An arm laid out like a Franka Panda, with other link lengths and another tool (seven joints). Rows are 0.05 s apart.
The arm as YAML. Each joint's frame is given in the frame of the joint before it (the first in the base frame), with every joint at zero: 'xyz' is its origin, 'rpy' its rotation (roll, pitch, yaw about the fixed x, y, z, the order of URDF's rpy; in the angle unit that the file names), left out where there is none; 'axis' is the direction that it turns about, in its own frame. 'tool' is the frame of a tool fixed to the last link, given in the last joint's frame.
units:
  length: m
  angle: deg
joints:
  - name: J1
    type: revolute
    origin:
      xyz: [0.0, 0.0, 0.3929]
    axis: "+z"
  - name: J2
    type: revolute
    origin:
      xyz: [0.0, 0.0, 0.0]
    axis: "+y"
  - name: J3
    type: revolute
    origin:
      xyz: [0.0, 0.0, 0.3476]
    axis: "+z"
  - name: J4
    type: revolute
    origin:
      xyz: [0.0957, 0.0, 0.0]
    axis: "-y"
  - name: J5
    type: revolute
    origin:
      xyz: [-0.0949, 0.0, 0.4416]
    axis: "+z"
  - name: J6
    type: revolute
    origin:
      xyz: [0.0, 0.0, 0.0]
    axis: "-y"
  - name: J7
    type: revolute
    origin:
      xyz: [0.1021, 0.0, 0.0]
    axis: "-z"
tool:
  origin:
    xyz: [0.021, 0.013, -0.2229]
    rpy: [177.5, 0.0, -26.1]
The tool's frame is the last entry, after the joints.
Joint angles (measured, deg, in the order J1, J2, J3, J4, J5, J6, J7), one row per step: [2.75, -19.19, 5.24, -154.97, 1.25, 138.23, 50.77]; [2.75, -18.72, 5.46, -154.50, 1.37, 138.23, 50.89]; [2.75, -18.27, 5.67, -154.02, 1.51, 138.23, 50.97]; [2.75, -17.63, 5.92, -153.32, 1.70, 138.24, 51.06]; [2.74, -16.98, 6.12, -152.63, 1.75, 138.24, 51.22]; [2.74, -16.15, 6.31, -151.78, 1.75, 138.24, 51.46]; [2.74, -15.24, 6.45, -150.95, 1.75, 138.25, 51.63]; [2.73, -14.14, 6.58, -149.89, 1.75, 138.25, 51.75]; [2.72, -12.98, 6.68, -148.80, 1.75, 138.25, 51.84]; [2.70, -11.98, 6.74, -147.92, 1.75, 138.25, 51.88]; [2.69, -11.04, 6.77, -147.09, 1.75, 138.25, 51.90]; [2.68, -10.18, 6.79, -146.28, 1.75, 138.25, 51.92]
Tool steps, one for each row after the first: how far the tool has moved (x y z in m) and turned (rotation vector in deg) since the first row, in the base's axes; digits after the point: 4 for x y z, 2 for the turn. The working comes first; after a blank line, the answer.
Tool pose at each row, in the base's axes (x y z in m, rotation vector in deg; the steps are taken from these numbers as rounded here): [0.4837, 0.0552, 0.2845, 146.49, -102.72, 1.43]; [0.4864, 0.0575, 0.2847, 146.54, -102.72, 1.37]; [0.4891, 0.0598, 0.2850, 146.63, -102.73, 1.32]; [0.4933, 0.0628, 0.2857, 146.77, -102.76, 1.27]; [0.4974, 0.0652, 0.2861, 146.83, -102.79, 1.27]; [0.5025, 0.0678, 0.2864, 146.84, -102.86, 1.25]; [0.5073, 0.0700, 0.2857, 146.83, -102.87, 1.10]; [0.5136, 0.0725, 0.2853, 146.89, -102.86, 0.96]; [0.5200, 0.0748, 0.2844, 146.94, -102.85, 0.76]; [0.5252, 0.0763, 0.2831, 146.96, -102.81, 0.52]; [0.5300, 0.0777, 0.2817, 146.98, -102.79, 0.29]; [0.5349, 0.0789, 0.2809, 147.01, -102.80, 0.14]

[0.0027, 0.0023, 0.0002, 0.06, 0.01, 0.02]; [0.0054, 0.0046, 0.0005, 0.14, -0.01, 0.05]; [0.0096, 0.0076, 0.0012, 0.26, -0.06, 0.08]; [0.0137, 0.0100, 0.0016, 0.32, -0.10, 0.09]; [0.0188, 0.0126, 0.0019, 0.37, -0.11, 0.06]; [0.0236, 0.0148, 0.0012, 0.42, -0.03, 0.05]; [0.0299, 0.0173, 0.0008, 0.50, 0.02, 0.07]; [0.0363, 0.0196, -0.0001, 0.61, 0.10, 0.10]; [0.0415, 0.0211, -0.0014, 0.69, 0.23, 0.12]; [0.0463, 0.0225, -0.0028, 0.78, 0.35, 0.14]; [0.0512, 0.0237, -0.0036, 0.86, 0.41, 0.14]
